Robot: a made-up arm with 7 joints.
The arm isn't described. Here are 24 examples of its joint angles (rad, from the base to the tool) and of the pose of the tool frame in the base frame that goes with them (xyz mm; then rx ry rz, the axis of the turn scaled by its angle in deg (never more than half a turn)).
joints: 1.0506 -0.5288 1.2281 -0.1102 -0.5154 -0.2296 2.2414
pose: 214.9 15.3 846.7 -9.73 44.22 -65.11
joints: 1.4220 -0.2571 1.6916 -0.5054 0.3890 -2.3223 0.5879
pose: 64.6 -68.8 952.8 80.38 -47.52 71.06
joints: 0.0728 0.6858 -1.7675 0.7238 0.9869 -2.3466 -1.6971
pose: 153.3 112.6 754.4 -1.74 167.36 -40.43
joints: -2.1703 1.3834 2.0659 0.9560 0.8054 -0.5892 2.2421
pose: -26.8 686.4 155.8 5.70 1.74 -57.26
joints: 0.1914 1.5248 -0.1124 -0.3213 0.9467 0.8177 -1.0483
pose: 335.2 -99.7 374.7 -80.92 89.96 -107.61
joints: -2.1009 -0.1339 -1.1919 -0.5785 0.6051 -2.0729 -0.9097
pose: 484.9 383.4 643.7 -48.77 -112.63 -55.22
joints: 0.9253 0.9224 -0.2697 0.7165 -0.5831 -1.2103 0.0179
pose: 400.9 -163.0 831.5 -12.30 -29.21 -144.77
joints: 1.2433 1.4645 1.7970 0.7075 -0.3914 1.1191 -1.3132
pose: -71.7 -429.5 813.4 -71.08 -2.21 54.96
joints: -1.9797 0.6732 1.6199 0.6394 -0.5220 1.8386 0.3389
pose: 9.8 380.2 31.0 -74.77 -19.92 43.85
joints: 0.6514 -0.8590 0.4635 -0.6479 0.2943 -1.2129 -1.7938
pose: 443.2 -249.0 791.9 107.74 101.09 -21.45
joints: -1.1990 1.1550 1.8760 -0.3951 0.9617 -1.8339 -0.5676
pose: -43.9 440.6 130.0 15.80 49.75 35.68
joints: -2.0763 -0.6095 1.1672 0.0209 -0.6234 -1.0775 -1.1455
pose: 133.5 426.7 41.3 92.74 -82.20 117.39
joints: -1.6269 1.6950 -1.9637 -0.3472 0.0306 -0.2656 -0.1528
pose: 212.5 175.6 476.9 78.52 50.15 -66.87
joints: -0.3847 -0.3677 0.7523 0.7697 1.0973 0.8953 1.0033
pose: 244.5 -107.8 626.4 100.48 86.68 -72.89
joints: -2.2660 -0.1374 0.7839 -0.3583 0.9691 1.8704 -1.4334
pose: 358.0 638.3 391.0 95.96 -121.18 -7.13
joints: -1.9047 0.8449 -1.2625 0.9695 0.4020 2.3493 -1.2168
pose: 186.4 -32.1 207.1 -84.95 -110.01 -97.55
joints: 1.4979 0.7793 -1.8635 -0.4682 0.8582 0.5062 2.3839
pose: 65.7 132.1 451.2 95.32 -99.03 96.04
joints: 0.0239 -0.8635 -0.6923 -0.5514 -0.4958 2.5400 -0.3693
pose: 473.8 48.4 161.9 25.46 79.62 -92.74
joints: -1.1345 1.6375 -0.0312 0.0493 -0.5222 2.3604 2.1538
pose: 305.6 166.9 174.3 -100.96 116.81 -6.09
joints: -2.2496 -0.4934 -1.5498 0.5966 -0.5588 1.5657 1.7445
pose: 132.8 302.1 563.0 32.75 -57.06 122.33
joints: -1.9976 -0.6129 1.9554 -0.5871 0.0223 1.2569 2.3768
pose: 69.5 464.5 217.0 -154.70 26.59 2.38
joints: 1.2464 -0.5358 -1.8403 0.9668 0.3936 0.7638 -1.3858
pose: 170.1 -87.6 417.1 -68.78 -86.97 -49.53
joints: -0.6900 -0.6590 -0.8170 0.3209 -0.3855 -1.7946 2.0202
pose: 225.2 325.1 272.2 -81.86 66.08 -94.81
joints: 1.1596 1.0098 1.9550 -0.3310 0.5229 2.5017 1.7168
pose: 48.0 -292.9 816.0 128.62 -69.04 -26.19
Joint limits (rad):
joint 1: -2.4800..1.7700
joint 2: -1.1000..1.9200
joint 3: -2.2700..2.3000
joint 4: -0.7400..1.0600
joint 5: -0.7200..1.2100
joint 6: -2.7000..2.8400
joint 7: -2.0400..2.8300
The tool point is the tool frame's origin. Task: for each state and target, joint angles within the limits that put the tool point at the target. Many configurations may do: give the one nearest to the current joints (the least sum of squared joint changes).
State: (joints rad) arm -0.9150 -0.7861 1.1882 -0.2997 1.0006 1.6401 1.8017
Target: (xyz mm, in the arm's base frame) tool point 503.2 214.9 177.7
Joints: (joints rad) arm -1.6038 -0.7054 0.7242 -0.7400 1.0624 1.5258 1.6288
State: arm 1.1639 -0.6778 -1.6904 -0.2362 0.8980 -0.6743 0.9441
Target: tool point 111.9 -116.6 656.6
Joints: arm 1.5109 -0.4092 -1.5584 -0.0674 0.9115 -0.9192 0.6368
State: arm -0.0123 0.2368 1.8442 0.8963 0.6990 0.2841 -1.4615
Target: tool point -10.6 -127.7 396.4
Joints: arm -0.0312 0.1514 1.8434 1.0290 1.2100 0.2917 -0.9026
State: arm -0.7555 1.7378 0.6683 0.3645 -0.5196 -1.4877 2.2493
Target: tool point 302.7 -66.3 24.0
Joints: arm -0.8009 1.6623 0.7077 0.4677 -0.5444 -1.4777 2.1055
